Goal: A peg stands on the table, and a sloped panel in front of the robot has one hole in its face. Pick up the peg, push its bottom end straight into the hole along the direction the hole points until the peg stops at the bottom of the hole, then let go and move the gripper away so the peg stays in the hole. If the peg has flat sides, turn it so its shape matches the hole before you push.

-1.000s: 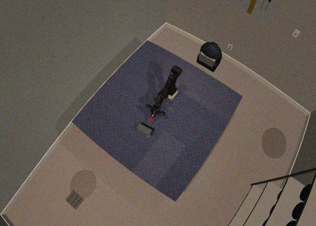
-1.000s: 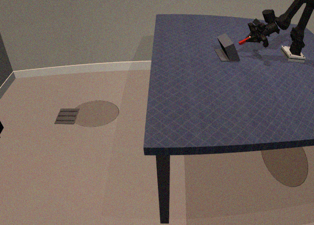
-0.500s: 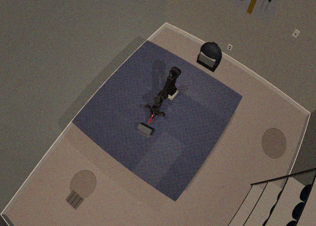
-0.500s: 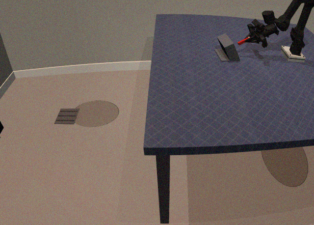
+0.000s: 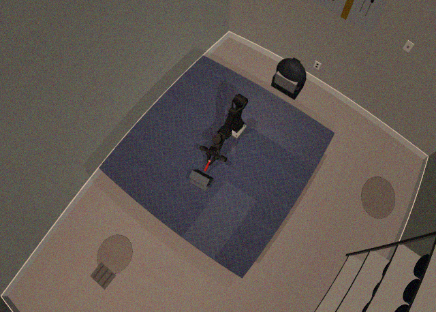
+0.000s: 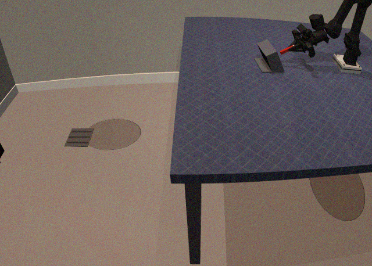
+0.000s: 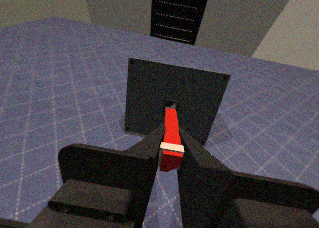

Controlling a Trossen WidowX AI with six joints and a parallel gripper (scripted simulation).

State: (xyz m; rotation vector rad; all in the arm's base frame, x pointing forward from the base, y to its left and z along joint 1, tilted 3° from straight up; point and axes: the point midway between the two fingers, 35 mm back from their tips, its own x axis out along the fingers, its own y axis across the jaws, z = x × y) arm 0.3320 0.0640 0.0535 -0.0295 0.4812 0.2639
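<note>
Now: gripper tip 80 mm short of the grey sloped panel, 40 mm above it and 20 mm to the right of it. From my gripper tip the other things lie so: red peg (10 mm behind, 10 mm above).
</note>
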